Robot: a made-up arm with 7 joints. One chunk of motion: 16 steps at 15 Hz.
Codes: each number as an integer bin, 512 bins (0 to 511) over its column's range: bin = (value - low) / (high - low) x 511, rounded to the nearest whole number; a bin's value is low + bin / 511 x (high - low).
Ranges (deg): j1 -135..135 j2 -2.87..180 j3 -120.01..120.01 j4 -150..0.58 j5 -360.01..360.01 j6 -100.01..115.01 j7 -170.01..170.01
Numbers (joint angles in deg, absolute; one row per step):
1: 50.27 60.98 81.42 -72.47 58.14 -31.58 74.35
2: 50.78 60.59 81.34 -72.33 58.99 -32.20 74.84
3: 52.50 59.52 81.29 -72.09 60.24 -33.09 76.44
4: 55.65 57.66 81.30 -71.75 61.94 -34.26 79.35
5: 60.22 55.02 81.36 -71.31 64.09 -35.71 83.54
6: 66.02 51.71 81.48 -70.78 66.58 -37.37 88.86
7: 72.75 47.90 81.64 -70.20 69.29 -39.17 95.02
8: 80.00 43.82 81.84 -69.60 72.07 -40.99 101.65
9: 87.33 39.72 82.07 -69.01 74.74 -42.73 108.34
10: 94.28 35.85 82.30 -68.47 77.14 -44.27 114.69
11: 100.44 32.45 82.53 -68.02 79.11 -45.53 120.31
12: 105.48 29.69 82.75 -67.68 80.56 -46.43 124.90
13: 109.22 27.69 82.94 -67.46 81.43 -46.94 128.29
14: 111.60 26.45 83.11 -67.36 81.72 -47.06 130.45
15: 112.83 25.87 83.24 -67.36 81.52 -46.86 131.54
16: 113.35 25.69 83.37 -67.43 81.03 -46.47 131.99
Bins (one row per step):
1: 351 178 429 263 297 163 367
2: 352 177 429 264 297 161 368
3: 355 174 429 264 298 159 370
4: 361 169 429 266 299 156 375
5: 369 162 429 267 301 153 381
6: 380 153 429 269 303 149 389
7: 393 142 429 271 305 145 398
8: 407 130 430 273 307 140 408
9: 421 119 430 275 309 136 418
10: 434 108 431 277 310 132 428
11: 446 99 431 278 312 129 436
12: 455 91 432 279 313 127 443
13: 462 85 432 280 313 126 448
14: 467 82 432 280 313 126 452
15: 469 80 433 280 313 126 453
16: 470 80 433 280 313 127 454

